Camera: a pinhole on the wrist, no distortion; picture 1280 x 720 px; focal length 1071.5 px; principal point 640.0 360.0 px. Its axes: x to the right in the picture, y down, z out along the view. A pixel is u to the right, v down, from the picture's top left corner.
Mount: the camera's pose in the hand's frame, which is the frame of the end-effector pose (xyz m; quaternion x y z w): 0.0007 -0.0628 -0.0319 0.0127 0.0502 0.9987 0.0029
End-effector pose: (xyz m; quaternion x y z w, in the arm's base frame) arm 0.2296 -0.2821 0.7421 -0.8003 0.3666 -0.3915 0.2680
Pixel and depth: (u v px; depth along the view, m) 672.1 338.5 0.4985
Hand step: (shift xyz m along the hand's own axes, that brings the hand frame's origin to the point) -0.0014 -0.0028 0.4633
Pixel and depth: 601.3 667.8 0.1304
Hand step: 0.0086 -0.0870 0.1014
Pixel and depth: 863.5 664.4 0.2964
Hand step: -0.0539 -0.1164 0.2729
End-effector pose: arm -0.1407 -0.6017 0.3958 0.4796 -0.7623 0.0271 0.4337
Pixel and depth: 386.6 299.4 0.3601
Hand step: 0.0952 -0.0071 0.3221
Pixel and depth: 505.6 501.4 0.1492
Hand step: 0.0231 -0.0676 0.1180
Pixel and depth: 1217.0 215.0 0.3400
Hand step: -0.1734 0.0183 0.3063
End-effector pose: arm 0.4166 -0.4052 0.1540 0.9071 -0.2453 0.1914 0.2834
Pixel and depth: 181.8 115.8 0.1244
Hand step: 0.0572 -0.0225 0.0877
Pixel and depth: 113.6 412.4 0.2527
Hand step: 0.1312 -0.0507 0.2176
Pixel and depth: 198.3 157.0 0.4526
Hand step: 0.1992 0.0665 0.4050
